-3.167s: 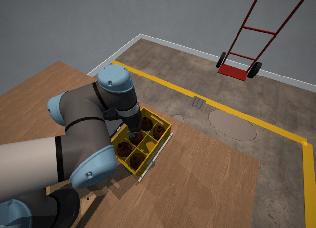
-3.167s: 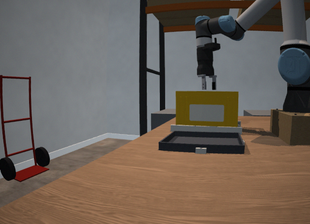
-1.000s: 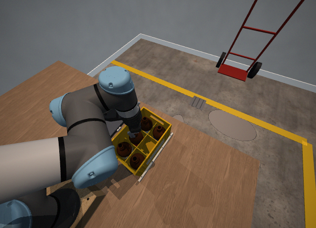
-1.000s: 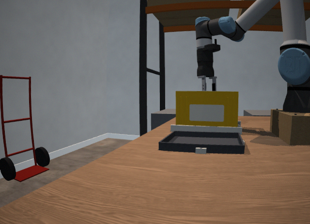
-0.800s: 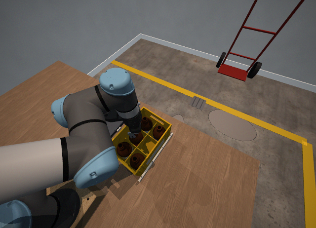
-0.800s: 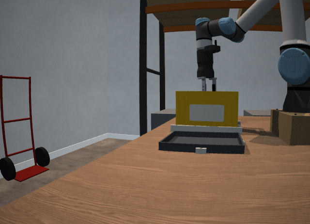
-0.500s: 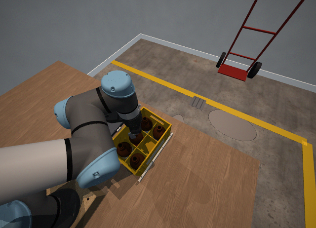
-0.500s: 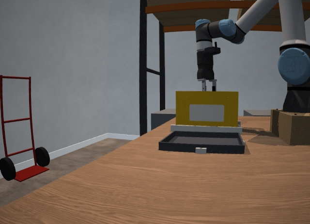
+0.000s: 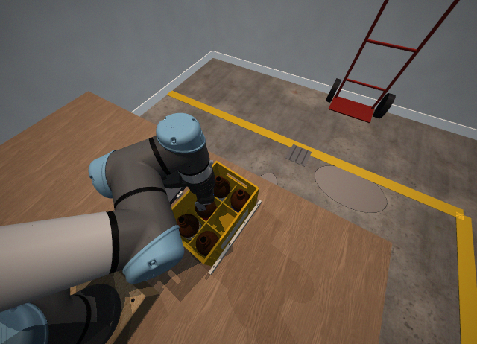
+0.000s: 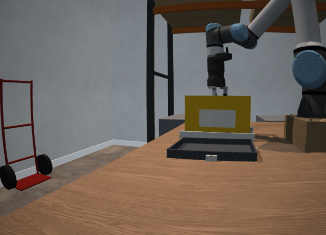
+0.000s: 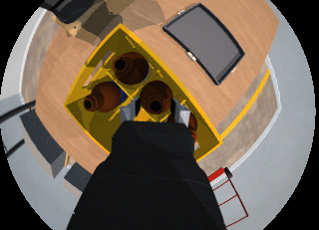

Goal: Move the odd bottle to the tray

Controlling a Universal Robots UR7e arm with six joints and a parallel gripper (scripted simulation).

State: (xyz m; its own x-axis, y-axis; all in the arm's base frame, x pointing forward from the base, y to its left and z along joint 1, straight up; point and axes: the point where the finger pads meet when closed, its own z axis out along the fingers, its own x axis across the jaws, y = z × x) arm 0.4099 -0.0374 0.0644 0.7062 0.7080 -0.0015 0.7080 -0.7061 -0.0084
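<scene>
Now: the yellow crate 4 cm to the right of my hand and 8 cm below it. The rest, counted from my hand: glass bottle 9 cm behind, 9 cm to the right, 8 cm below; dark tray 2 cm behind, 25 cm to the left, 15 cm below.
</scene>
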